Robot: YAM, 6 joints.
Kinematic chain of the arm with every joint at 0, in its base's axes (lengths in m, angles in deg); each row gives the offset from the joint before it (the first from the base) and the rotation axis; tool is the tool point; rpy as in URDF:
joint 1: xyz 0 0 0.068 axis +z
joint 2: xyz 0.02 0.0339 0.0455 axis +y
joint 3: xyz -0.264 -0.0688 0 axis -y
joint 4: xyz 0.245 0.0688 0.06 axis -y
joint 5: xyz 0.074 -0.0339 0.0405 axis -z
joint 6: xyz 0.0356 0 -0.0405 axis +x
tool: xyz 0 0 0 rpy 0 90 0
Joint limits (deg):
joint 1: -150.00..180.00
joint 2: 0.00..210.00
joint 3: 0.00..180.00
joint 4: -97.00..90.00
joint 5: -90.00..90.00
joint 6: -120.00..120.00
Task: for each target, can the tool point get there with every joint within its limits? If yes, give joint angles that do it. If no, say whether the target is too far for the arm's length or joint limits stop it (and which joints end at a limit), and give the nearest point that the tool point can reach.
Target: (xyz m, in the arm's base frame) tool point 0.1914 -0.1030 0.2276
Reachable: yes | joints -22.53 57.76 26.18 13.32 37.83 73.07
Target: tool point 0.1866 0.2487 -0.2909
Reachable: yes | joints 55.47 190.20 93.37 7.02 20.96 -56.36
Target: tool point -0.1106 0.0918 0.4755
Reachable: yes | joints 153.09 50.30 56.17 49.48 63.10 6.24
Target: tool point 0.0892 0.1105 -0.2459
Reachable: yes | joints 54.95 186.00 59.04 14.42 15.67 -65.65
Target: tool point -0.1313 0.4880 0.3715
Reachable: yes | joints 108.66 131.47 115.60 66.26 62.99 25.93
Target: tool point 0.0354 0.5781 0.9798
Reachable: no: too far | nearest point 0.0220 0.3587 0.6393 | short by 0.405 m
